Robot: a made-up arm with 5 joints. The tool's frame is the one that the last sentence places.
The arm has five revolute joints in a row. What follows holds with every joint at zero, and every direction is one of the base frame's. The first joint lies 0.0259 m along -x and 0.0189 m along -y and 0.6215 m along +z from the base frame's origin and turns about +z. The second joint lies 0.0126 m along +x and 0.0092 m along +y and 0.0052 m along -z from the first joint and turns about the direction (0, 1, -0.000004). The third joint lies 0.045 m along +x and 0.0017 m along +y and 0.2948 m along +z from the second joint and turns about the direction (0, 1, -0.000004). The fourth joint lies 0.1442 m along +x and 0.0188 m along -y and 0.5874 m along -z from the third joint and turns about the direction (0, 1, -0.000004). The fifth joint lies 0.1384 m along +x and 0.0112 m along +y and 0.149 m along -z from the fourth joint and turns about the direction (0, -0.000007, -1). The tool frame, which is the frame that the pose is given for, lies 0.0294 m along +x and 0.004 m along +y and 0.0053 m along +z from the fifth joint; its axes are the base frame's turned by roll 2.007, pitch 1.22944 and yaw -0.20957 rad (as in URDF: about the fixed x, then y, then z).
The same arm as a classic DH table. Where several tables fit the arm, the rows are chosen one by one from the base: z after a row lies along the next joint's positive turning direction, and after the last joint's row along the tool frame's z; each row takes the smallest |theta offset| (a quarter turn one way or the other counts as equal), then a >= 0, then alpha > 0; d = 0 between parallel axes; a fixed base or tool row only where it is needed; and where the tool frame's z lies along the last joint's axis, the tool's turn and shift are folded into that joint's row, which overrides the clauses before.
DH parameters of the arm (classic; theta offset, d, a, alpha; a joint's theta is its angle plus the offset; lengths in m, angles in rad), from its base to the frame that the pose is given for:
base (fixed): 0.6304 0 -0.0321 0
joint 1: -0.6304 0.6163 0.0126 -1.5708
joint 2: -1.4193 0 0.2982 0
joint 3: -0.3922 0 -0.6048 0
joint 4: -1.3301 0.0033 -0.1384 1.5708
joint 5: 0.6235 0.1466 -0.0215 1.4289
tool (fixed): 1.8823 -0.0206 0 0

